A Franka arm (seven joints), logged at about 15 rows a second.
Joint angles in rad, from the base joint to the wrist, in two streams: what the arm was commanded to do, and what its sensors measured. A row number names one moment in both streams.
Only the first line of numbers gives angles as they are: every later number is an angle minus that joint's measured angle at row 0.
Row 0, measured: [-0.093, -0.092, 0.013, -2.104, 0.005, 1.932, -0.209]
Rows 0 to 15, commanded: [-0.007, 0.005, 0.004, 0.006, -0.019, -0.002, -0.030]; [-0.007, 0.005, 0.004, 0.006, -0.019, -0.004, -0.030]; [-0.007, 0.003, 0.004, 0.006, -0.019, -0.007, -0.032]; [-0.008, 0.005, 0.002, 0.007, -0.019, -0.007, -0.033]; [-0.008, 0.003, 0.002, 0.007, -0.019, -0.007, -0.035]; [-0.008, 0.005, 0.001, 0.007, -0.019, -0.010, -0.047]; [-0.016, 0.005, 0.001, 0.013, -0.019, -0.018, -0.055]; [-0.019, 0.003, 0.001, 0.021, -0.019, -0.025, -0.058]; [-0.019, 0.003, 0.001, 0.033, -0.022, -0.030, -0.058]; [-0.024, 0.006, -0.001, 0.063, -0.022, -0.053, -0.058]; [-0.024, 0.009, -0.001, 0.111, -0.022, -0.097, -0.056]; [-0.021, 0.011, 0.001, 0.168, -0.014, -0.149, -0.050]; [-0.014, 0.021, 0.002, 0.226, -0.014, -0.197, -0.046]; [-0.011, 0.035, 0.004, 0.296, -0.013, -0.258, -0.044]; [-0.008, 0.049, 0.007, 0.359, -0.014, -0.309, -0.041]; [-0.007, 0.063, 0.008, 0.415, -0.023, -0.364, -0.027]
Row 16, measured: [-0.004, 0.004, -0.001, 0.270, -0.004, -0.257, -0.032]
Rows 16 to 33, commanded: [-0.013, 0.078, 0.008, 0.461, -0.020, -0.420, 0.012]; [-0.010, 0.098, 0.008, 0.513, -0.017, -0.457, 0.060]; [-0.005, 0.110, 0.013, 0.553, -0.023, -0.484, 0.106]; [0.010, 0.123, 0.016, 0.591, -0.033, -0.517, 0.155]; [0.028, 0.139, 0.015, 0.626, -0.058, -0.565, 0.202]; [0.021, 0.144, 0.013, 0.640, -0.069, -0.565, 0.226]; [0.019, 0.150, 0.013, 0.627, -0.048, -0.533, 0.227]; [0.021, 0.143, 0.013, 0.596, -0.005, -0.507, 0.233]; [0.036, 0.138, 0.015, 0.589, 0.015, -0.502, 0.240]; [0.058, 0.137, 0.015, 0.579, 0.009, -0.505, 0.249]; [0.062, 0.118, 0.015, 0.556, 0.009, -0.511, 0.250]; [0.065, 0.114, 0.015, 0.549, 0.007, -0.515, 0.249]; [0.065, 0.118, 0.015, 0.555, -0.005, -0.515, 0.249]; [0.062, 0.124, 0.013, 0.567, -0.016, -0.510, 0.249]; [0.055, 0.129, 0.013, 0.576, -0.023, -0.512, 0.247]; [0.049, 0.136, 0.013, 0.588, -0.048, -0.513, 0.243]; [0.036, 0.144, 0.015, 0.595, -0.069, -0.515, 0.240]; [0.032, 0.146, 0.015, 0.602, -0.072, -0.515, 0.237]
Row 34, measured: [0.056, 0.139, 0.006, 0.584, -0.048, -0.515, 0.239]
